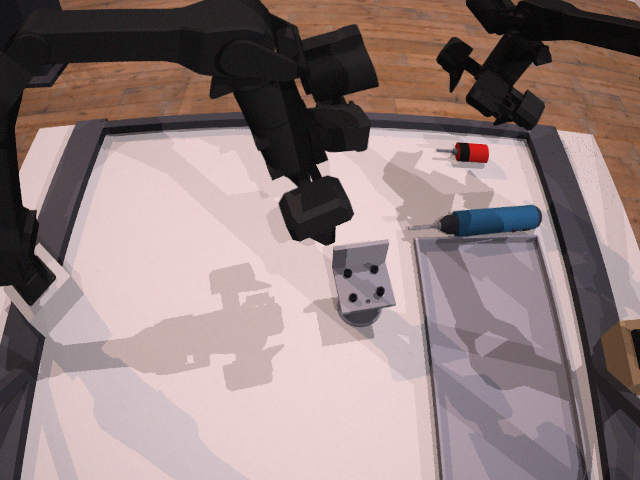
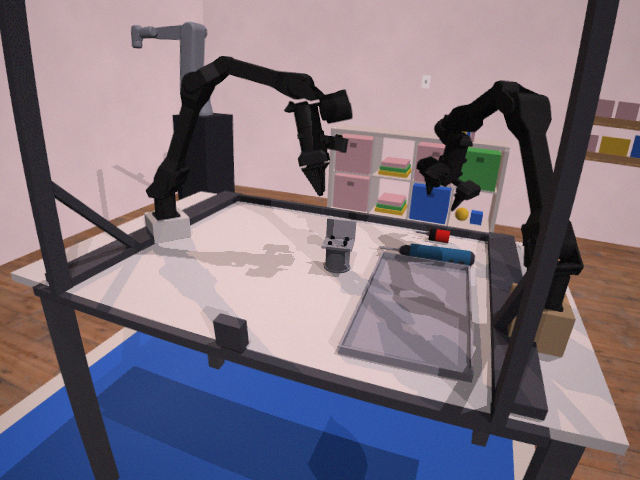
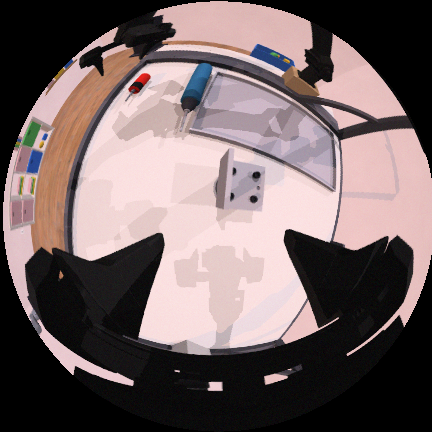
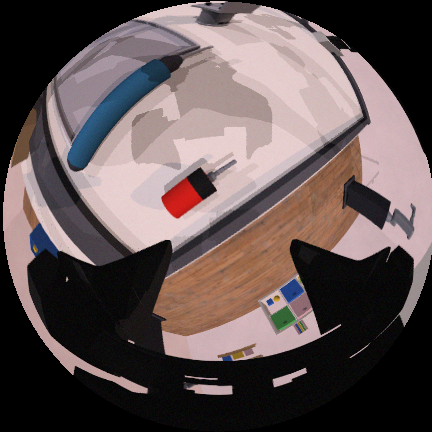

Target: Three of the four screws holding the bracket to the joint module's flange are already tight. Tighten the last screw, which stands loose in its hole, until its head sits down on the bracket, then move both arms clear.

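Seen in the pictures: left gripper, fingertip midpoint: (image 2: 321,193) (image 3: 225,237); right gripper, fingertip midpoint: (image 1: 473,107) (image 2: 440,202) (image 3: 121,65) (image 4: 233,246); left arm's base at its link origin: (image 1: 33,280) (image 2: 166,215); right arm's base at its link origin: (image 3: 305,78).
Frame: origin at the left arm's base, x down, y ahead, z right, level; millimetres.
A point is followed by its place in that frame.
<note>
The grey bracket (image 1: 366,283) {y 403, x -9, z -295 mm} (image 3: 245,186) {y 403, x -9, z -288 mm} sits on the round joint module (image 1: 361,317) {y 417, x 31, z -269 mm} (image 2: 337,260) {y 423, x 26, z -275 mm}, its tall flange upright. Black screw heads (image 1: 353,297) {y 401, x -12, z -268 mm} (image 3: 253,199) {y 400, x -12, z -266 mm} show on its plate; I cannot tell which one stands higher. The blue screwdriver (image 1: 496,220) {y 508, x 19, z -522 mm} (image 2: 439,253) {y 518, x 25, z -522 mm} (image 3: 196,85) {y 482, x 17, z -507 mm} (image 4: 117,112) {y 492, x 28, z -548 mm} lies on the table behind the tray, its bit toward the bracket's side. My left gripper (image 1: 325,238) {y 332, x -108, z -287 mm} (image 2: 320,192) {y 332, x -108, z -287 mm} (image 3: 225,237) {y 332, x -108, z -287 mm} is open and empty, above the table beyond the bracket. My right gripper (image 1: 475,106) {y 386, x -51, z -663 mm} (image 2: 442,199) {y 386, x -51, z -663 mm} (image 4: 233,246) {y 386, x -51, z -663 mm} is open and empty, high near the table's back right corner.
A short red driver (image 1: 478,152) {y 422, x 27, z -648 mm} (image 2: 442,235) {y 426, x 33, z -645 mm} (image 3: 141,81) {y 413, x 30, z -638 mm} (image 4: 182,197) {y 417, x 24, z -653 mm} lies behind the blue one. A shallow grey tray (image 1: 426,330) {y 500, x 48, z -310 mm} (image 2: 403,363) {y 753, x 47, z -163 mm} lies right of the bracket. A dark frame edges the table, and a small black block (image 2: 231,332) {y 577, x 15, z 54 mm} stands on its front edge.
</note>
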